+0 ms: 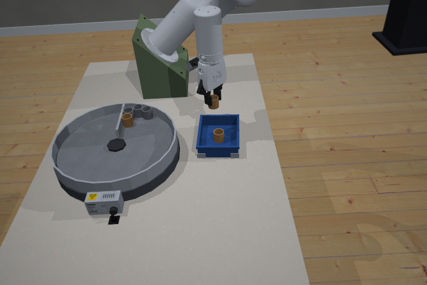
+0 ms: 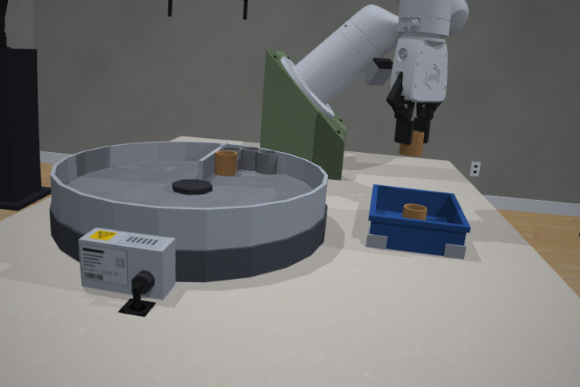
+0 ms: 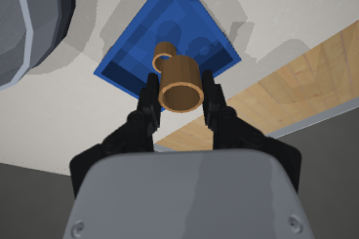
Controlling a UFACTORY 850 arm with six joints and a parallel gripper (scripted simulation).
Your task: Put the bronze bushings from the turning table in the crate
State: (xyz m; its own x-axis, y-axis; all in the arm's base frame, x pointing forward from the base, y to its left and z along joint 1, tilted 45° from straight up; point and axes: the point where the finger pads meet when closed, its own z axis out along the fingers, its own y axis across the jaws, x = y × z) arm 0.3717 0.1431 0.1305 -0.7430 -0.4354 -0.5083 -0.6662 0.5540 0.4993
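The blue crate is 14 cm below my hand, 5 cm ahead of it and 1 cm to the left of it. From my hand the other things lie so: grey turning table 35 cm to the right, 11 cm below, 9 cm ahead.
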